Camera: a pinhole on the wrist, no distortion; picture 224 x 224 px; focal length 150.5 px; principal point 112.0 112.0 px. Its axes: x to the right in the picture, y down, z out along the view. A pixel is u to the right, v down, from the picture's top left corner.
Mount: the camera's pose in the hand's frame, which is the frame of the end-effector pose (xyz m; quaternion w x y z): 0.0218 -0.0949 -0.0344 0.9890 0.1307 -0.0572 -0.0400
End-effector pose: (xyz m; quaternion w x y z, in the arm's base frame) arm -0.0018 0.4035 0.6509 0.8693 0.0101 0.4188 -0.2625
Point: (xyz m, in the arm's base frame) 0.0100 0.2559 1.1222
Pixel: 28.6 99.7
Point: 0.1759 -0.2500 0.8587
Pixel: 197.6 30.7
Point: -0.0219 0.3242 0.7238
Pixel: 42.0 149.2
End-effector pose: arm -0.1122 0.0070 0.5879 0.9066 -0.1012 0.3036 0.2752
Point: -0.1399 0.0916 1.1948
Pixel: 15.7 194.2
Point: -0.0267 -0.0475 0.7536
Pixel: 58.2 145.8
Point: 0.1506 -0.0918 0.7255
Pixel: 148.5 73.5
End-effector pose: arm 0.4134 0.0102 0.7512 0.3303 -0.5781 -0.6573 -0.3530
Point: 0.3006 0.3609 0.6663
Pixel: 173.0 159.8
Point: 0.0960 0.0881 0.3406
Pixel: 27.8 49.7
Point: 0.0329 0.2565 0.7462
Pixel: 212.7 21.4
